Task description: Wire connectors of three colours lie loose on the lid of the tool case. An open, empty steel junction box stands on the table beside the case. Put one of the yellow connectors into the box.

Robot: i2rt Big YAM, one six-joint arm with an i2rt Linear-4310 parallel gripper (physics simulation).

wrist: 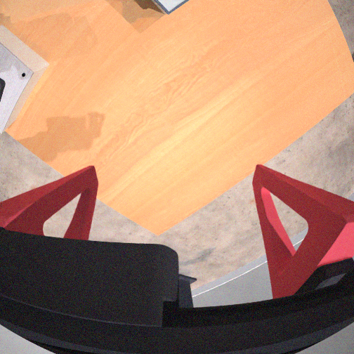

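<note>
My gripper [174,173] is open and empty, its two red fingers wide apart over the wooden table top [175,105]. The yellow connectors do not show in the wrist view. I cannot make out the open steel junction box or the lid of the tool case for certain. Part of a light grey object [14,92] with a small dark hole shows at the left edge, and a corner of a pale object with a dark edge [171,5] shows at the top; I cannot tell which things they are.
The table top's edges meet in a corner near the lower middle, between the fingers. A mottled grey-beige surface [215,250] lies beyond it. A brown shadow lies on the wood at the left. A curved pale edge and a grey area show at the lower right.
</note>
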